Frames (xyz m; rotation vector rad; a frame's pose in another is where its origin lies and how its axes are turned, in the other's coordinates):
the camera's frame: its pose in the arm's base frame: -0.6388 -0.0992 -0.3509 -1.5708 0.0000 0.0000
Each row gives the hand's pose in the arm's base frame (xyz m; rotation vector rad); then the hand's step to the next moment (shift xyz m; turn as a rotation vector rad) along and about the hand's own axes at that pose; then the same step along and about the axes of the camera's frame.
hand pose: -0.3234 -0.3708 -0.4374 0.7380 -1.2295 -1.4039
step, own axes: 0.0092 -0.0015 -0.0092 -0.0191 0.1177 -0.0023
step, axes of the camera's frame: 0.0059 0.0022 -0.0115 0.0434 -0.1067 0.0307
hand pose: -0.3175 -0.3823 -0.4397 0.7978 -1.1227 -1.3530
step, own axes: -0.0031 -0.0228 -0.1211 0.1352 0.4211 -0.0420
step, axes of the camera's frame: 0.1062 0.0596 -0.0192 0.1623 -0.4024 -0.0953
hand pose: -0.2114 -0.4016 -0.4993 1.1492 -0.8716 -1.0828
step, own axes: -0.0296 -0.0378 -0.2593 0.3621 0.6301 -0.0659
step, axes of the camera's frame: 0.2283 0.0921 0.0945 0.2887 -0.6014 -0.2957
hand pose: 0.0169 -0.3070 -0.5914 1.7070 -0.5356 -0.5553
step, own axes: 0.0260 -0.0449 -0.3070 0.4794 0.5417 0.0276
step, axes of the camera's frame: 0.2142 -0.0104 0.2257 0.3268 -0.4885 -0.4226
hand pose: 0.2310 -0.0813 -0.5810 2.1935 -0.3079 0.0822
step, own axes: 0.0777 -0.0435 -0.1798 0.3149 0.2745 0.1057
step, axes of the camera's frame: 0.0954 -0.0870 0.1536 0.2304 -0.2048 -0.3011
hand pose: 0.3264 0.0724 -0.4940 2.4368 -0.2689 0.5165
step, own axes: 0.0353 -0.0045 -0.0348 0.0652 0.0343 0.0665
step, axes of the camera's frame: 0.0229 -0.0379 0.0227 0.0680 0.0022 -0.0723
